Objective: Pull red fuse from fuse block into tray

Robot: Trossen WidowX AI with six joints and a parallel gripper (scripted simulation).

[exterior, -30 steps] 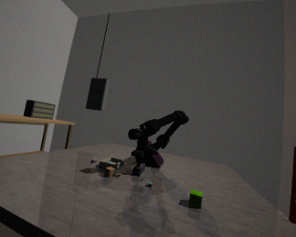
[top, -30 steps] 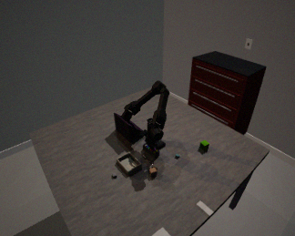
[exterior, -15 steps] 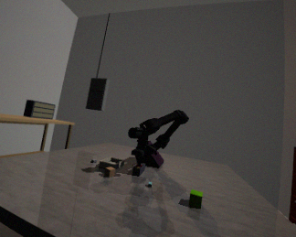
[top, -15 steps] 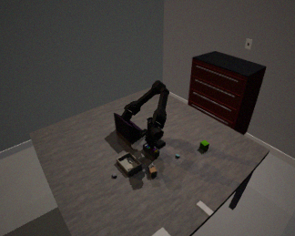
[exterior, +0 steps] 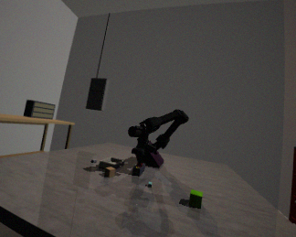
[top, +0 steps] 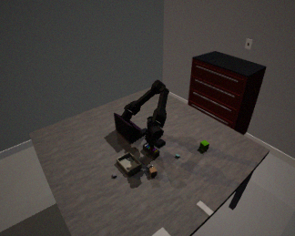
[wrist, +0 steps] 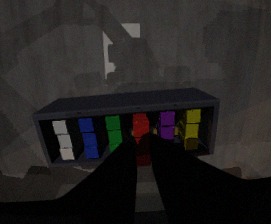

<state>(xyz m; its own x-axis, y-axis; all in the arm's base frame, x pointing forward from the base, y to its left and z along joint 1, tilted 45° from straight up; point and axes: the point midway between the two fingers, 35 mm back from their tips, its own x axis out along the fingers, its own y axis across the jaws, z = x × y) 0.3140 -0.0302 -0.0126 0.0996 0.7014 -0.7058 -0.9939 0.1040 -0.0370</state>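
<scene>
The green fuse lies 20 mm behind my gripper tip and 20 mm below it. From my gripper tip the other things lie so: red fuse 10 mm below; then purple fuse 20 mm ahead, 20 mm below; then small cyan piece 140 mm ahead, 90 mm to the left, 40 mm below.
</scene>
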